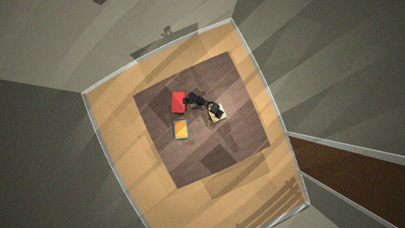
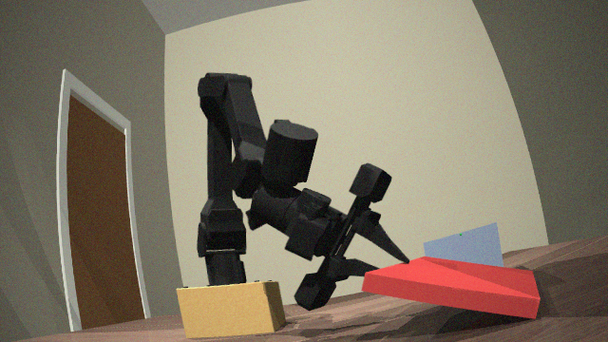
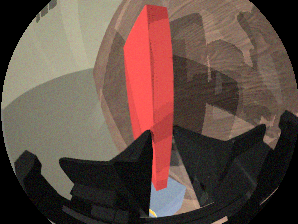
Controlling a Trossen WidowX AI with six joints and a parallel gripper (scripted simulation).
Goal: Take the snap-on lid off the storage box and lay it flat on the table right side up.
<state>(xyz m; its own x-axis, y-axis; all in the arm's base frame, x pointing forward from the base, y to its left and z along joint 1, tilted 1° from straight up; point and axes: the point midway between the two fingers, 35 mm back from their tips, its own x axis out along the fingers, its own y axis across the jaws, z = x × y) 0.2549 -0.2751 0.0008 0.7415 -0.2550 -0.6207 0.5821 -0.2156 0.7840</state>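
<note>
My gripper tip is 70 mm short of the red lid, 30 mm to the left of it and 30 mm above it. The rest, counted from my gripper tip: blue storage box (160 mm ahead, 250 mm to the left, 20 mm below).
</note>
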